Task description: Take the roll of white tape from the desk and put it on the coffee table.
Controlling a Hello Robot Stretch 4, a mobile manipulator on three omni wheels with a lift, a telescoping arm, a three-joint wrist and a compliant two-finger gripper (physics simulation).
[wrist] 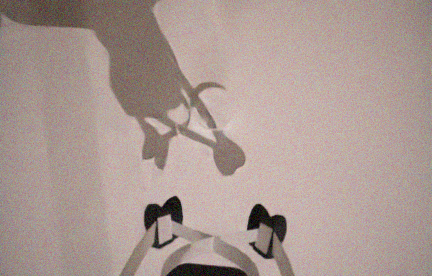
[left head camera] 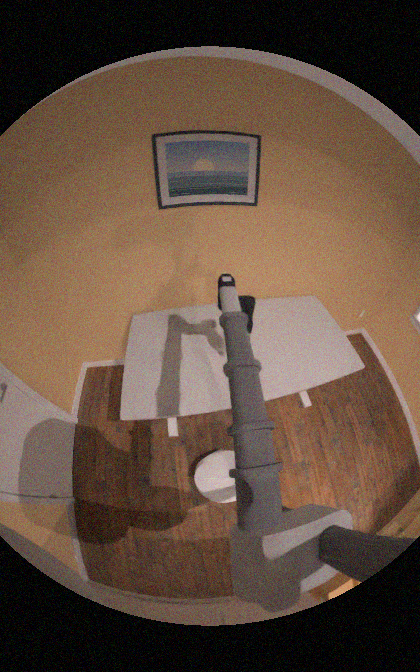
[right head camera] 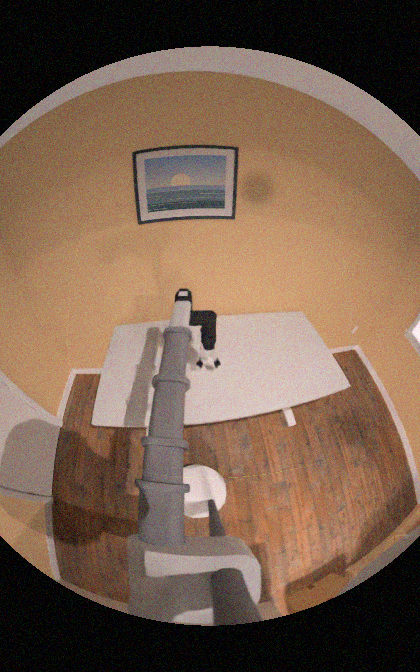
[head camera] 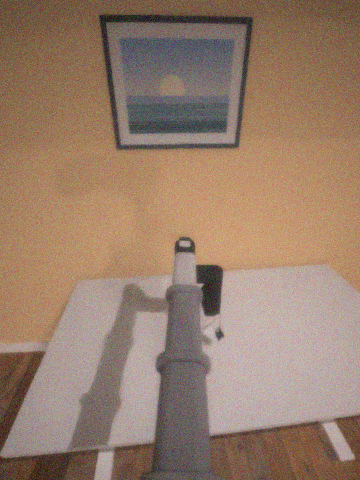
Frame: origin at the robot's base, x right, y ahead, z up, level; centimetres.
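Seen in the pictures: gripper, between the fingertips: (wrist: 215,216) (head camera: 207,338).
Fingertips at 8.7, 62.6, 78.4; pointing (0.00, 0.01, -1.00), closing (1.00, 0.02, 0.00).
A point is followed by its place in that frame, as x, y, z.
The roll of white tape (wrist: 219,107) {7.8, 73.9, 71.6} lies flat on the white desk (head camera: 290,350) {42.7, 64.3, 69.3} (left head camera: 300,345) (right head camera: 280,350) (wrist: 350,150) {24.8, 70.6, 69.2}. It is faint against the desk top, and the gripper's shadow falls partly across it. In the wrist view it is above the midpoint between the fingertips. My gripper (head camera: 211,334) {8.7, 62.6, 78.4} (right head camera: 208,363) (wrist: 215,216) {8.7, 62.6, 78.4} is open and empty, pointing down above the desk; the arm hides part of it in the head view. I cannot make out the tape in the head views. Nothing identifiable as the coffee table shows.
My extended arm (head camera: 183,400) {0.0, 23.4, 120.6} (left head camera: 252,430) (right head camera: 166,425) reaches over the desk's front edge. A round white object (left head camera: 212,472) (right head camera: 207,482) is on the wooden floor below the arm. A framed picture (head camera: 175,85) {-4.4, 115.3, 161.6} (left head camera: 207,170) (right head camera: 185,185) hangs on the wall behind the desk.
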